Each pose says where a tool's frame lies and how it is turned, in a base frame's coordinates. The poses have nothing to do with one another.
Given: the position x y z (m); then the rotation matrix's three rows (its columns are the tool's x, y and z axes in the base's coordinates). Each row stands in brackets.
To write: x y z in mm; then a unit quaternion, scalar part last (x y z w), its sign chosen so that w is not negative. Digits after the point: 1 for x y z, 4 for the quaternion. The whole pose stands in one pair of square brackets.
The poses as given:
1: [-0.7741, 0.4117, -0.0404], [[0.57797, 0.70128, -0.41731], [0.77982, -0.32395, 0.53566], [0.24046, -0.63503, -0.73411]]
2: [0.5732, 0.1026, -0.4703], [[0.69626, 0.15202, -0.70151], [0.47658, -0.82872, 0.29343], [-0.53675, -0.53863, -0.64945]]
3: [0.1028, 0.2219, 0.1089], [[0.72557, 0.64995, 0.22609], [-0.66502, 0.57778, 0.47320], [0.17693, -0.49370, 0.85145]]
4: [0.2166, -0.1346, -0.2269], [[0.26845, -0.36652, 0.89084], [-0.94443, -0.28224, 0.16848], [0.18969, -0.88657, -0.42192]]
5: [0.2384, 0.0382, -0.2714], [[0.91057, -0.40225, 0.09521], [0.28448, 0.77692, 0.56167], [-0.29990, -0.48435, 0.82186]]
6: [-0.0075, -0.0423, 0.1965], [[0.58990, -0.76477, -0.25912], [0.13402, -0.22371, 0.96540], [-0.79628, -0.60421, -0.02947]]
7: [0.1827, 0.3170, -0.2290], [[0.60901, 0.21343, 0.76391], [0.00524, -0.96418, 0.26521], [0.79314, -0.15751, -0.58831]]
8: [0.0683, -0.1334, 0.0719], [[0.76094, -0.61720, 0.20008], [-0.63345, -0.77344, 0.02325], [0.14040, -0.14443, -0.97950]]
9: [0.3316, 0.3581, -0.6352], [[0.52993, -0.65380, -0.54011], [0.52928, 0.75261, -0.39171], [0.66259, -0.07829, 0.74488]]
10: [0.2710, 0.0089, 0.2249], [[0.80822, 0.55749, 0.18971], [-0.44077, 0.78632, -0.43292], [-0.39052, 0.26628, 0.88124]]
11: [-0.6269, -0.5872, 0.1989], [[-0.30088, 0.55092, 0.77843], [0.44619, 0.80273, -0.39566], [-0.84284, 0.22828, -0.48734]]
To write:
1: [-774.1, 411.7, -40.4, -0.8118, -0.4561, 0.0545, 0.3605]
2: [573.2, 102.6, -470.3, -0.8908, -0.1764, 0.3475, 0.2335]
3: [102.8, 221.9, 108.9, -0.2722, 0.0138, -0.3702, 0.8881]
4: [216.6, -134.6, -226.9, -0.7022, 0.4667, -0.3847, 0.3756]
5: [238.4, 38.2, -271.4, -0.2792, 0.1055, 0.1833, 0.9367]
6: [-7.5, -42.3, 196.5, -0.6788, 0.2323, 0.3887, 0.5781]
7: [182.7, 317.0, -229.0, -0.8890, -0.0615, -0.4379, 0.1189]
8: [68.3, -133.4, 71.9, -0.9373, 0.3336, -0.0908, 0.0447]
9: [331.6, 358.1, -635.2, 0.0901, -0.3456, 0.3400, 0.8700]
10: [271.0, 8.9, 224.9, 0.1875, 0.1556, -0.2677, 0.9322]
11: [-626.9, -587.2, 198.9, 0.3097, 0.8048, -0.0520, 0.5036]
